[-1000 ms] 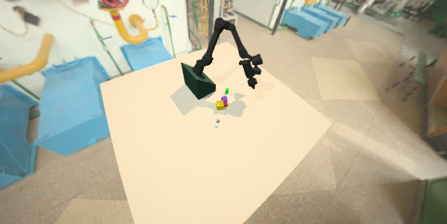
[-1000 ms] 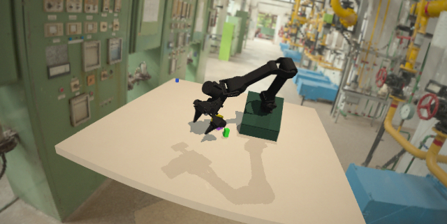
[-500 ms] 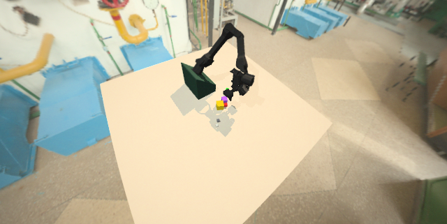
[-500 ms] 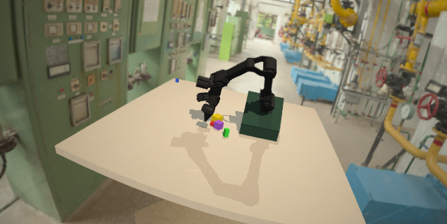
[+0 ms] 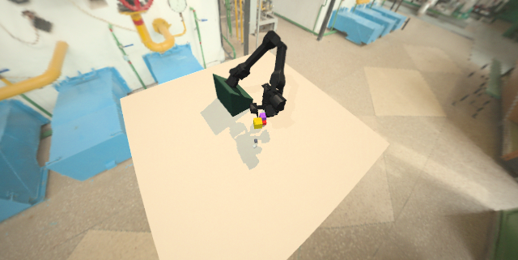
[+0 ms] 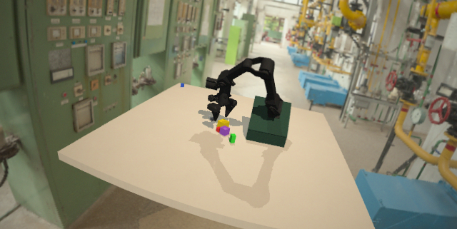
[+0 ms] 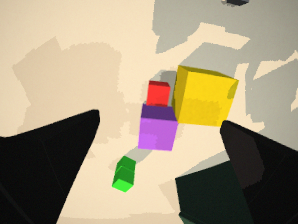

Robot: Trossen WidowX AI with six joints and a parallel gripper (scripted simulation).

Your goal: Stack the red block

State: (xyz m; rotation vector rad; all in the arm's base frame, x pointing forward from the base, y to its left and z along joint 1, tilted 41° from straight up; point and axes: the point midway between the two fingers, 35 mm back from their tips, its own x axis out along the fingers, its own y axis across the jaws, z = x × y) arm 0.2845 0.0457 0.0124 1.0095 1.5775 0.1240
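The small red block lies 6 cm below my gripper tip. The rest, counted from my gripper tip: purple block 3 cm behind, 2 cm to the left, 6 cm below; then small blue block 43 cm ahead, 68 cm to the right, 6 cm below; then yellow block 2 cm behind, 4 cm to the right, 5 cm below.
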